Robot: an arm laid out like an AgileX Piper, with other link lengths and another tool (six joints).
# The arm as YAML. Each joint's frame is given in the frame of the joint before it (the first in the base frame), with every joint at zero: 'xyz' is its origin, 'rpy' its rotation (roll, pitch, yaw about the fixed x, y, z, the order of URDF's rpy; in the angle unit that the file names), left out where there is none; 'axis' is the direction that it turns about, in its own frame. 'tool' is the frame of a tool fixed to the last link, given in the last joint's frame.
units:
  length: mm
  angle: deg
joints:
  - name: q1
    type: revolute
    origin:
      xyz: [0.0, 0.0, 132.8]
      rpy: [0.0, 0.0, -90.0]
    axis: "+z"
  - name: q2
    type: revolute
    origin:
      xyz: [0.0, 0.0, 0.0]
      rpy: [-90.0, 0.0, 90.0]
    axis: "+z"
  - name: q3
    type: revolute
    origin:
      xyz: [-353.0, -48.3, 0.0]
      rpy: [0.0, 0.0, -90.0]
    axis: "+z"
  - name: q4
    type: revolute
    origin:
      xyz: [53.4, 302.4, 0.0]
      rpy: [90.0, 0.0, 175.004]
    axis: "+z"
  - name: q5
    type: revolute
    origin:
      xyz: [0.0, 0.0, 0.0]
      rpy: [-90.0, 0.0, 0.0]
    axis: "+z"
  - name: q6
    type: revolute
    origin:
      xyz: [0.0, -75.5, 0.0]
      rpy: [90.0, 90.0, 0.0]
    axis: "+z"
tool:
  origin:
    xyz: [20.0, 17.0, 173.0]
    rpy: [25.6, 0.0, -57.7]
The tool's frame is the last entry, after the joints.
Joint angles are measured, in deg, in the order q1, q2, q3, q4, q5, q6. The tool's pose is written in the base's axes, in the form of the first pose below.
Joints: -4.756 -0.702 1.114 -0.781 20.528 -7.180
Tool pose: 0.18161 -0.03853 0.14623; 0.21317 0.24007 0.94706; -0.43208 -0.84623 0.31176; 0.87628 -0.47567 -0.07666
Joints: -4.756 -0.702 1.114 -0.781 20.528 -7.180
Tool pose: 0.18161 -0.03853 0.14623; 0.21317 0.24007 0.94706; -0.43208 -0.84623 0.31176; 0.87628 -0.47567 -0.07666
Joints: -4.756 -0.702 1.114 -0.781 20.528 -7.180
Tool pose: 0.18161 -0.03853 0.14623; 0.21317 0.24007 0.94706; -0.43208 -0.84623 0.31176; 0.87628 -0.47567 -0.07666
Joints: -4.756 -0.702 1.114 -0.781 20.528 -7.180
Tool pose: 0.18161 -0.03853 0.14623; 0.21317 0.24007 0.94706; -0.43208 -0.84623 0.31176; 0.87628 -0.47567 -0.07666
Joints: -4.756 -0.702 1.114 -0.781 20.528 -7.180
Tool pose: 0.18161 -0.03853 0.14623; 0.21317 0.24007 0.94706; -0.43208 -0.84623 0.31176; 0.87628 -0.47567 -0.07666
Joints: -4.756 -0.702 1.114 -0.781 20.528 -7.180
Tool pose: 0.18161 -0.03853 0.14623; 0.21317 0.24007 0.94706; -0.43208 -0.84623 0.31176; 0.87628 -0.47567 -0.07666
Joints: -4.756 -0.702 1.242 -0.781 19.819 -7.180
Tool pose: 0.18255 -0.03857 0.14794; 0.20438 0.24500 0.94774; -0.43130 -0.84660 0.31186; 0.87876 -0.47249 -0.06736
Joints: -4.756 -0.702 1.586 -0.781 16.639 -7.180
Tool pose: 0.18650 -0.03872 0.15788; 0.16109 0.26855 0.94970; -0.42748 -0.84834 0.31239; 0.88956 -0.45630 -0.02186
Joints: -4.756 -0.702 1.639 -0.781 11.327 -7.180
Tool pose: 0.19177 -0.03886 0.17983; 0.07956 0.30987 0.94745; -0.42042 -0.85136 0.31375; 0.90384 -0.42328 0.06254
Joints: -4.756 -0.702 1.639 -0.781 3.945 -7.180
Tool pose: 0.19564 -0.03875 0.21165; -0.03637 0.36241 0.93131; -0.41056 -0.85507 0.31670; 0.91111 -0.37084 0.17989
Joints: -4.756 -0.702 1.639 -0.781 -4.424 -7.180
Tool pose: 0.19505 -0.03820 0.24797; -0.16768 0.41329 0.89503; -0.39964 -0.85843 0.32152; 0.90120 -0.30378 0.30911
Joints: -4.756 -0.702 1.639 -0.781 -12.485 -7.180
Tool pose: 0.18951 -0.03727 0.28250; -0.29153 0.45261 0.84271; -0.38960 -0.86077 0.32754; 0.87363 -0.23283 0.42728
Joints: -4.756 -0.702 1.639 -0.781 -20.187 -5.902
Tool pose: 0.17999 -0.03571 0.31401; -0.40290 0.48870 0.77385; -0.40108 -0.85428 0.33067; 0.82268 -0.17715 0.54020
